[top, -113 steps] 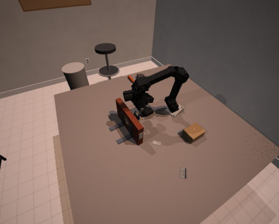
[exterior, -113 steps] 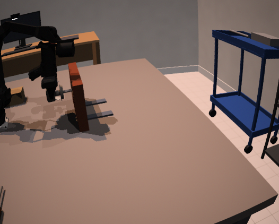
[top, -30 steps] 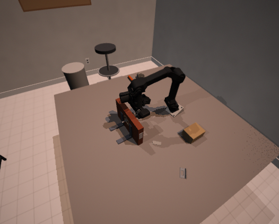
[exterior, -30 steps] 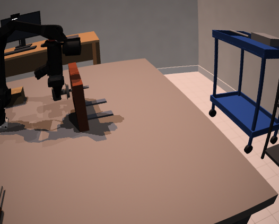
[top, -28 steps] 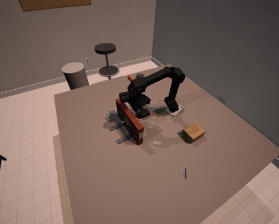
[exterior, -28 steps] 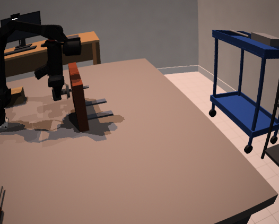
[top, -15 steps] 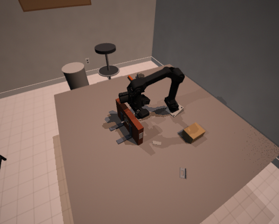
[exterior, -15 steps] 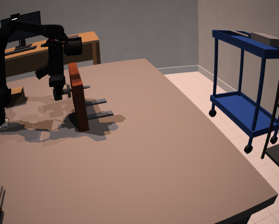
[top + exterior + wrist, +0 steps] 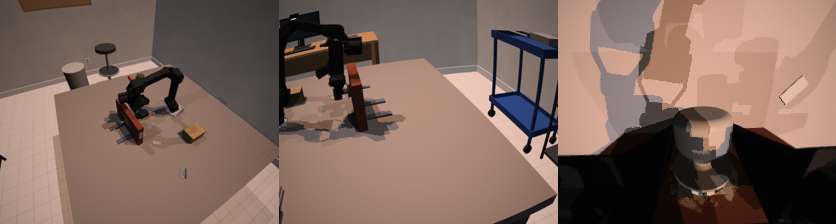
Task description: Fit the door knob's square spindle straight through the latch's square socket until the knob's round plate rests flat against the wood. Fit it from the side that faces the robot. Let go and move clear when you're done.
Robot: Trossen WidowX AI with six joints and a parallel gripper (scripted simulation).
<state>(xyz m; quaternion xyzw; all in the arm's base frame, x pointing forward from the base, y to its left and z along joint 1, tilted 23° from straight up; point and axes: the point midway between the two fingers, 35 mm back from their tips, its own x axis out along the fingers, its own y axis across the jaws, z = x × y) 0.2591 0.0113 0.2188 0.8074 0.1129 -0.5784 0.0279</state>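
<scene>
My gripper is now 70 mm short of the red-brown wooden door block, 20 mm to the right of it and 40 mm above it. Also, from my hand: cardboard box 330 mm behind, 220 mm to the left, 100 mm below; then small white plate 70 mm behind, 190 mm to the left, 130 mm below; then door knob 30 mm ahead, 10 mm to the left, 30 mm below.
</scene>
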